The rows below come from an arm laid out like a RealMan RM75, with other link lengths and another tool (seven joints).
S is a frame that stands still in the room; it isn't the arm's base.
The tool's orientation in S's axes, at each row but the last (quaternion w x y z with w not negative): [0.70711, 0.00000, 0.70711, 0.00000]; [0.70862, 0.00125, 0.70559, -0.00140]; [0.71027, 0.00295, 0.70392, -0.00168]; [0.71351, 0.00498, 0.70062, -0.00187]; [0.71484, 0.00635, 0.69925, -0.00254]
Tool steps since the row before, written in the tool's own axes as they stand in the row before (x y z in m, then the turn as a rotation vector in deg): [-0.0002, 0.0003, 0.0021, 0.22, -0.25, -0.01]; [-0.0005, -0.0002, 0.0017, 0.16, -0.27, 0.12]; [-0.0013, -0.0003, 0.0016, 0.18, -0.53, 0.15]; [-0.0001, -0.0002, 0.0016, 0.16, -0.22, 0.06]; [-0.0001, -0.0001, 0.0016, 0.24, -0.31, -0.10]
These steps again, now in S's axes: [0.0021, 0.0003, 0.0002, -0.01, -0.25, -0.22]; [0.0017, -0.0002, 0.0005, 0.12, -0.27, -0.16]; [0.0016, -0.0003, 0.0013, 0.15, -0.53, -0.18]; [0.0016, -0.0002, 0.0001, 0.06, -0.22, -0.16]; [0.0016, -0.0001, 0.0001, -0.10, -0.31, -0.24]
